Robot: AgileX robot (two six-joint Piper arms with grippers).
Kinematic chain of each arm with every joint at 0, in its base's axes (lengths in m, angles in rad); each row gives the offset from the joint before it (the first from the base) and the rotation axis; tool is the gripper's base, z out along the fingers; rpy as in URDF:
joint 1: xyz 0 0 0.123 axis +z
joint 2: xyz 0 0 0 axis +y
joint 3: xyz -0.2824 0 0.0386 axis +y
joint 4: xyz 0.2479 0 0.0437 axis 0.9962 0 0.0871
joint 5: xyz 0 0 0 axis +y
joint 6: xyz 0.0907 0 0.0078 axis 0.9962 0 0.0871
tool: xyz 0 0 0 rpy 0 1.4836 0
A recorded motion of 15 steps. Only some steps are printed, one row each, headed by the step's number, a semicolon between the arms.
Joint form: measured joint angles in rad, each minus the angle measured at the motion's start. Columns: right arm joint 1, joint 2, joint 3, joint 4, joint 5, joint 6; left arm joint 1, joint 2, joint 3, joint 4, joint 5, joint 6.
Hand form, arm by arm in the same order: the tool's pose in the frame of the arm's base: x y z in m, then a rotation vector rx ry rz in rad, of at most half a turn. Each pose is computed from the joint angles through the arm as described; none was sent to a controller.
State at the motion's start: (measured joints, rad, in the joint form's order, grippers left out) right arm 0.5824 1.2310 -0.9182 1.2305 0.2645 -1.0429; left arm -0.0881 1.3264 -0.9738 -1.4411 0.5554 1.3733
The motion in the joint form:
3: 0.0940 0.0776 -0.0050 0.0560 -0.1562 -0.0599; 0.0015 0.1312 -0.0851 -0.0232 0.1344 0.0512
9: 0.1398 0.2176 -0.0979 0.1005 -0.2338 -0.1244; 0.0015 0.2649 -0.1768 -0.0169 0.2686 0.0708
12: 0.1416 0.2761 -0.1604 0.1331 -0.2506 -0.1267; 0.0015 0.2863 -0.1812 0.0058 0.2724 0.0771
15: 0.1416 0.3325 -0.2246 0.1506 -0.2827 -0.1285; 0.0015 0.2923 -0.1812 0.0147 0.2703 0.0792
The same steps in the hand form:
3: 0.2248 0.1927 0.3238 -0.5488 1.8777 0.6746; 0.3106 -0.0849 0.3246 0.5213 1.8733 -0.7338
9: 0.2477 0.2220 0.3123 -0.5637 1.8911 0.6165; 0.3355 -0.0958 0.3099 0.6264 1.8839 -0.8589
12: 0.2612 0.2328 0.3133 -0.5240 1.8949 0.6251; 0.3391 -0.0962 0.3025 0.6516 1.9045 -0.8504
15: 0.2758 0.2418 0.3148 -0.4836 1.8878 0.6111; 0.3401 -0.0961 0.2998 0.6590 1.9128 -0.8437

